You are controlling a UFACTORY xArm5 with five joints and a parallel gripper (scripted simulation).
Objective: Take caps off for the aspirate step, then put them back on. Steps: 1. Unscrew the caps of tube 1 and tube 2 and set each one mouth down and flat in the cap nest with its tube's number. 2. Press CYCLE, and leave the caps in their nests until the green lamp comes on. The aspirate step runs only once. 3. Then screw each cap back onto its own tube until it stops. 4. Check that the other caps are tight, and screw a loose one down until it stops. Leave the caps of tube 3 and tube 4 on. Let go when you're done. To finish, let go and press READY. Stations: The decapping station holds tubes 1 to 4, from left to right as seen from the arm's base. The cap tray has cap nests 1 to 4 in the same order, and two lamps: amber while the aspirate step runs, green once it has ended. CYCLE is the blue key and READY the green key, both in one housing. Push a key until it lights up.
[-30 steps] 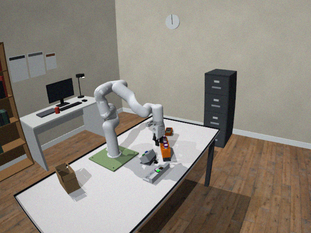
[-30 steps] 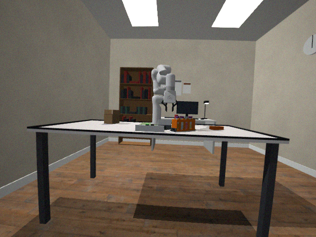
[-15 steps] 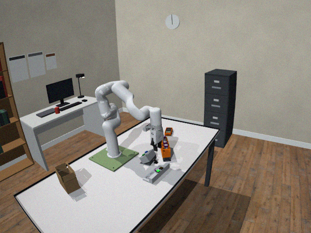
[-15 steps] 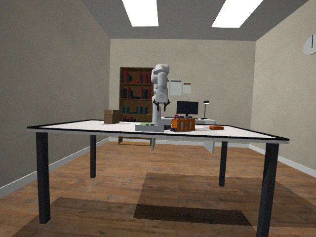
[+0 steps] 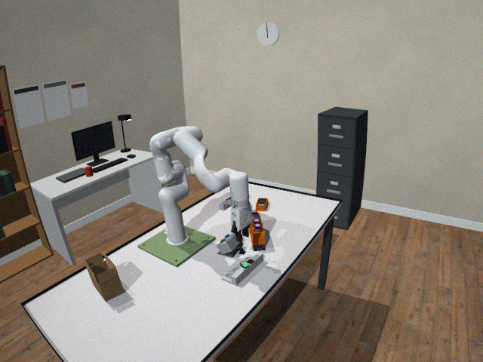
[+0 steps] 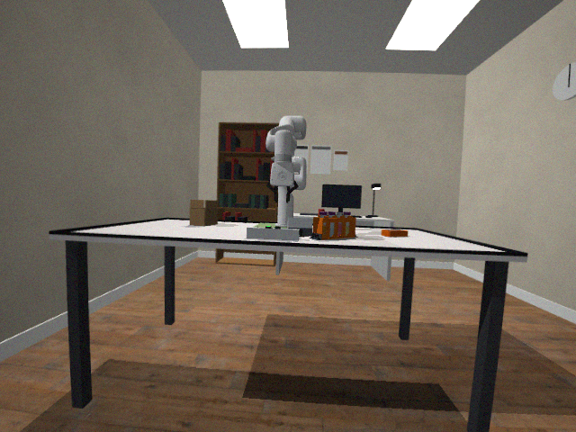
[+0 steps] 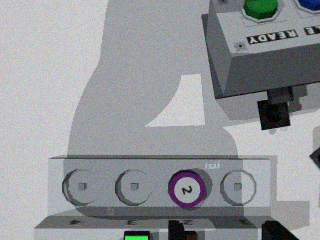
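Right now the purple cap marked 2 is 16 cm below my hand. Also, from my hand: grey key housing (14 cm behind, 12 cm below, 8 cm to the left); cap 4 (19 cm to the left, 6 cm below, 3 cm behind); green ready key (16 cm behind, 11 cm below, 6 cm to the left).
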